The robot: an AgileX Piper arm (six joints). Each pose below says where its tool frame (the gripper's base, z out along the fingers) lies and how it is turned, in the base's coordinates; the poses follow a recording.
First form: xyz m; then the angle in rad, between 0 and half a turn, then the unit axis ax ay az.
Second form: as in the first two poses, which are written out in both.
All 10 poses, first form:
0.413 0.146 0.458 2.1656 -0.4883 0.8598 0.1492
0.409 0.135 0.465 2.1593 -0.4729 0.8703 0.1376
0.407 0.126 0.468 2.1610 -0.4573 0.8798 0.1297
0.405 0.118 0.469 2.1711 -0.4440 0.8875 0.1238
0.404 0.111 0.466 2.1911 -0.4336 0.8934 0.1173
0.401 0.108 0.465 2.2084 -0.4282 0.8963 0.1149
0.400 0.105 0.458 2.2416 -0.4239 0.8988 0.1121
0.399 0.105 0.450 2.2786 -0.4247 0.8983 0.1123
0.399 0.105 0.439 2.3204 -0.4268 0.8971 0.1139
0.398 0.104 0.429 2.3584 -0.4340 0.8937 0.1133
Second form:
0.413 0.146 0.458 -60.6 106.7 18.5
0.409 0.135 0.465 -58.5 107.7 17.0
0.407 0.126 0.468 -56.6 108.9 16.1
0.405 0.118 0.469 -55.2 110.4 15.4
0.404 0.111 0.466 -54.4 112.2 14.7
0.401 0.108 0.465 -54.2 113.4 14.5
0.400 0.105 0.458 -54.4 115.4 14.4
0.399 0.105 0.450 -55.4 117.3 14.7
0.399 0.105 0.439 -56.7 119.3 15.1
0.398 0.104 0.429 -58.6 120.8 15.3

